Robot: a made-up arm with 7 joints. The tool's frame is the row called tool. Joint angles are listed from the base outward. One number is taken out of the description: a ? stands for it. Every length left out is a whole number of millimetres.
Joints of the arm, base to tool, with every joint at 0 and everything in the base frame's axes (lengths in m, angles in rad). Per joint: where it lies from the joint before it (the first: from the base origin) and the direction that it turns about. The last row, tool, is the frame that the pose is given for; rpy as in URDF.
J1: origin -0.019 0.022 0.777 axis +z
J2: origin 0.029 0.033 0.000 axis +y
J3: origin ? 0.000 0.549 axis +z
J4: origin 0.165 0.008 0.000 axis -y
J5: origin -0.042 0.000 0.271 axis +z
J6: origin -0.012 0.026 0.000 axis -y
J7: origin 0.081 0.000 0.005 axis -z
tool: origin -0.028 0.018 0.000 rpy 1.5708 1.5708 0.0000
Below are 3 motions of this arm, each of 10 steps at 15 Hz.
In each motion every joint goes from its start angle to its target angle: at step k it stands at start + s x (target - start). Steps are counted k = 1, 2, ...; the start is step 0. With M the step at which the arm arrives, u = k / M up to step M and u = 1 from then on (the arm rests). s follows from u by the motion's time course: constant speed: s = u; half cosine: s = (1 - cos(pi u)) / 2; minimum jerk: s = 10 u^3 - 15 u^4 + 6 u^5.
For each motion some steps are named. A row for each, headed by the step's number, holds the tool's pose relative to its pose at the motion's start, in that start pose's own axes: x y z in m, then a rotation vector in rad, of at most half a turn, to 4 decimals.
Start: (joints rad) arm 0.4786 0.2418 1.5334 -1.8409 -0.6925 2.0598 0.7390
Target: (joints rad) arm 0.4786 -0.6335 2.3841 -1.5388 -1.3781 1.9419 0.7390
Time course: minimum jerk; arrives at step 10
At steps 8, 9, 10:
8: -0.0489 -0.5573 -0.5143 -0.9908 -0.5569 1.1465
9: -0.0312 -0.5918 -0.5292 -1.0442 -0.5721 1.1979
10: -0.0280 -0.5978 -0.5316 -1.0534 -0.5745 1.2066

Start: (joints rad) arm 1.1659 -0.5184 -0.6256 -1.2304 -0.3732 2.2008 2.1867
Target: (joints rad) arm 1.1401 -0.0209 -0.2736 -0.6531 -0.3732 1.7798 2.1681
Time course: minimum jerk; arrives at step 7
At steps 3, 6, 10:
3: 0.0302 -0.1397 0.0479 -0.1294 -0.0535 0.0009
6: 0.0972 -0.3177 0.1673 -0.2978 -0.2027 -0.0176
10: 0.1001 -0.3230 0.1725 -0.3031 -0.2100 -0.0185

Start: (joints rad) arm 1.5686 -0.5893 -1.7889 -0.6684 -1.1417 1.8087 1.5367
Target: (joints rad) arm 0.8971 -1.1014 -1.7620 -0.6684 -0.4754 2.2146 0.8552
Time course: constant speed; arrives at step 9
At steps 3, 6, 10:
3: 0.1241 0.1703 0.0889 0.0452 -0.0139 -0.1391
6: 0.2028 0.3445 0.2404 0.1623 0.0601 -0.2125
10: 0.2317 0.4931 0.4481 0.3250 0.1925 -0.1846

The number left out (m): -0.022
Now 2 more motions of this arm.
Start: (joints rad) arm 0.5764 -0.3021 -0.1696 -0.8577 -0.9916 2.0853 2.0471
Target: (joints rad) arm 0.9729 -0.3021 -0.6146 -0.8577 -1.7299 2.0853 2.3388
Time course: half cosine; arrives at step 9
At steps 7, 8, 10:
7: 0.1205 0.0352 0.0451 -0.0600 0.2070 0.5009
8: 0.1331 0.0383 0.0509 -0.0729 0.2327 0.5445
10: 0.1375 0.0394 0.0530 -0.0777 0.2419 0.5593

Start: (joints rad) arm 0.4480 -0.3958 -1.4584 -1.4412 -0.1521 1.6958 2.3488
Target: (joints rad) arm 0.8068 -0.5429 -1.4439 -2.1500 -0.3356 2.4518 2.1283
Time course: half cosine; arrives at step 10
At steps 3, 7, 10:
3: 0.0515 -0.0255 0.0163 -0.1405 -0.0147 -0.0127
7: 0.1835 -0.0706 0.1142 -0.5821 -0.0812 -0.1038
10: 0.2200 -0.0720 0.1606 -0.7437 -0.1176 -0.1601

